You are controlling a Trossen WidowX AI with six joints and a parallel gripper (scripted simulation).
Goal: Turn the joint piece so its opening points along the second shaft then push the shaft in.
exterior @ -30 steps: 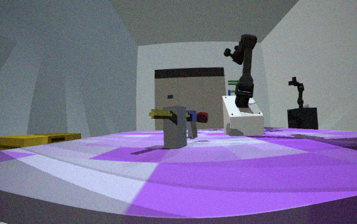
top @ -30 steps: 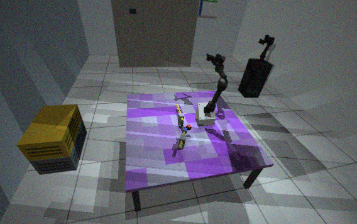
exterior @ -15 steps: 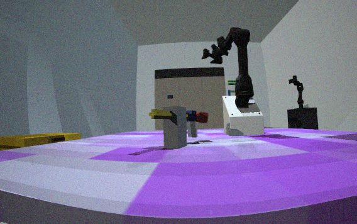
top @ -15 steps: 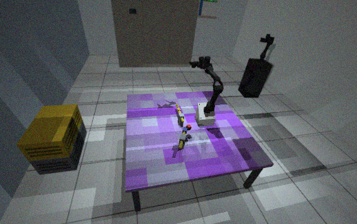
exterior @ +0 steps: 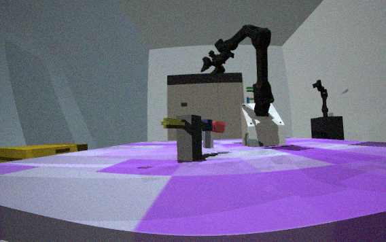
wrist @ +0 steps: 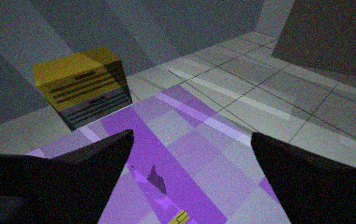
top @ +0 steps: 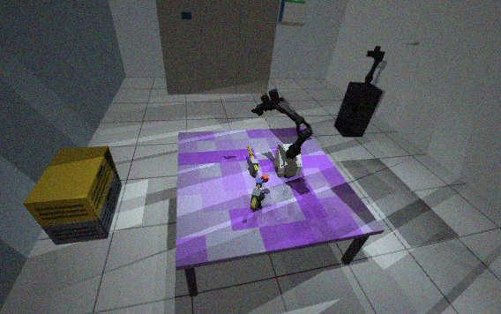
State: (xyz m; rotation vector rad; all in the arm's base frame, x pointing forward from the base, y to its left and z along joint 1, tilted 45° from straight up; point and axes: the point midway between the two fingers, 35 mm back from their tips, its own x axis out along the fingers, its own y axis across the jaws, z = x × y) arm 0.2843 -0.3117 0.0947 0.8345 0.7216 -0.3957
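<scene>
The red joint piece is 5 cm behind my gripper tip, 36 cm to the left of it and 36 cm below it.
</scene>
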